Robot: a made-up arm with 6 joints.
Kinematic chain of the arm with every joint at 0, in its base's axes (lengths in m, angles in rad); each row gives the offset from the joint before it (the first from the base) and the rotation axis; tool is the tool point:
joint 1: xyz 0 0 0.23 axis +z
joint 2: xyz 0 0.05 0 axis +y
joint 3: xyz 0 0 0.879 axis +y
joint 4: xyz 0 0 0.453 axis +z
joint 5: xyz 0 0 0 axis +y
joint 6: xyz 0 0 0.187 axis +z
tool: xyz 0 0 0
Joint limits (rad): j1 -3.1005..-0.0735 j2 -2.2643..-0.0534 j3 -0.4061..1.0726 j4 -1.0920..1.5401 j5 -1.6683..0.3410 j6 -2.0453..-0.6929
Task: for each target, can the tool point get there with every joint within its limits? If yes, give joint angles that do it. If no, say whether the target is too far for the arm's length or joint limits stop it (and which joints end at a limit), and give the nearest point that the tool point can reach.
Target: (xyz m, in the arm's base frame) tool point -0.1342 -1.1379 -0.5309
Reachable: no: joint limits stop it (at a limit: joint 1, joint 2, joint 3, joint 5) | nearest point -0.8005 -0.0550 -0.7596 | short by 1.292 m
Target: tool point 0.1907 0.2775 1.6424
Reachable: yes | joints -2.1812 -0.4704 0.5936 1.2763 -0.2994 -1.8445
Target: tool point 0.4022 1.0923 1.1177
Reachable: yes | joints -1.9454 -0.9984 0.3916 0.5834 -0.8214 -1.4463
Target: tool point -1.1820 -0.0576 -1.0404
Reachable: no: too far | nearest point -1.0335 0.0465 -0.8408 | short by 0.270 m
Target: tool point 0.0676 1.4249 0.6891
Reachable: yes | joints -1.5883 -1.2448 0.1264 0.0734 -0.5630 -1.0065
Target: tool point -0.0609 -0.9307 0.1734
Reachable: no: joint limits stop it (at a limit: joint 2, joint 3, joint 5) | nearest point -0.0342 -0.5232 1.3843 | short by 1.278 m
